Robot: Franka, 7 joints.
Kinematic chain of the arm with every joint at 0, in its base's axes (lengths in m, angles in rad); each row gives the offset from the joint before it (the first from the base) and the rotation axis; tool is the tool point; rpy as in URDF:
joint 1: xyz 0 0 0.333 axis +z
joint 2: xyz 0 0 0 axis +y
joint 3: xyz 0 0 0.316 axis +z
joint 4: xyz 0.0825 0 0 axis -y
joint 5: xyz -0.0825 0 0.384 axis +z
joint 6: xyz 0 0 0 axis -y
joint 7: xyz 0.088 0 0 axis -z
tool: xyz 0 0 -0.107 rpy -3.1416 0 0
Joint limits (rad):
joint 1: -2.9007..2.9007
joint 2: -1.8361..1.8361
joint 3: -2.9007..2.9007
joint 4: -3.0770..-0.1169
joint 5: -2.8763..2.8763
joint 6: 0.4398..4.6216
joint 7: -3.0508..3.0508
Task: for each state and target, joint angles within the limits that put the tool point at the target. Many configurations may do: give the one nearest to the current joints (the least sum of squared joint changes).
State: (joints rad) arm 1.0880 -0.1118 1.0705 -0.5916 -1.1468 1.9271 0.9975
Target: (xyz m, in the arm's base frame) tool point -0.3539 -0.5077 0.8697
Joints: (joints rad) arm 1.3285 -1.0080 1.3008 -0.4366 -1.0891 1.7303 0.9975
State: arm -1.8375 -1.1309 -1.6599 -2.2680 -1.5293 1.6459 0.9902
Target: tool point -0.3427 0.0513 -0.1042
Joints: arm -1.5047 -1.6906 -2.2913 -2.1411 -1.5861 1.6857 0.9902
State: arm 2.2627 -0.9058 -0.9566 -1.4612 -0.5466 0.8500 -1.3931
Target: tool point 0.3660 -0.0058 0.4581
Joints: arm 1.7643 -1.0829 -1.2027 -2.0715 -0.4718 0.5257 -1.3931
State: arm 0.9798 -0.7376 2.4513 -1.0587 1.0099 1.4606 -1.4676
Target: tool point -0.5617 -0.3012 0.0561
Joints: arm 0.8612 -1.1840 2.5153 -1.3215 0.9703 1.4644 -1.4676
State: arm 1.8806 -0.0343 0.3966 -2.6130 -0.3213 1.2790 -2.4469
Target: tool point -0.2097 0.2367 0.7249
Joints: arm 1.9344 -0.6693 0.3342 -1.9461 -0.4166 1.3417 -2.4469
